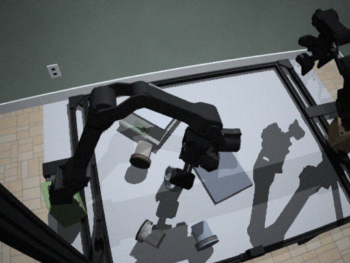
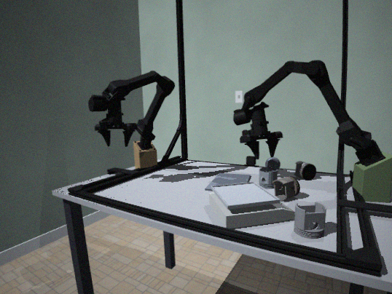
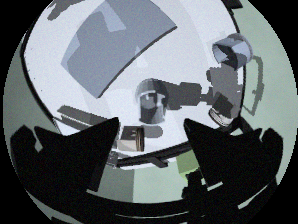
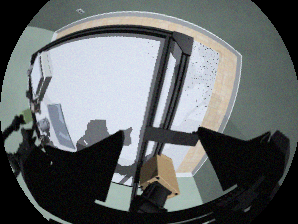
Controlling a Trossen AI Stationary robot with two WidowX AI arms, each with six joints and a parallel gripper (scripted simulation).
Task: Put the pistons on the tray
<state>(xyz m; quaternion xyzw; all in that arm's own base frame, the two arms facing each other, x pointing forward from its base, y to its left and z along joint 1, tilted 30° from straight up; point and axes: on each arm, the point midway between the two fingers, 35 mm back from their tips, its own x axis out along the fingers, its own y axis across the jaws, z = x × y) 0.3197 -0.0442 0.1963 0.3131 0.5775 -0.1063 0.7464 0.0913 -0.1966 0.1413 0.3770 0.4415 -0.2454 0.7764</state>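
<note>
Right now my left hand is 300 mm short of the white scale, 90 mm above it and 10 mm to the right of it. The rest, counted from my left hand: flat steel tray (140 mm to the right, 140 mm below, 30 mm ahead).
</note>
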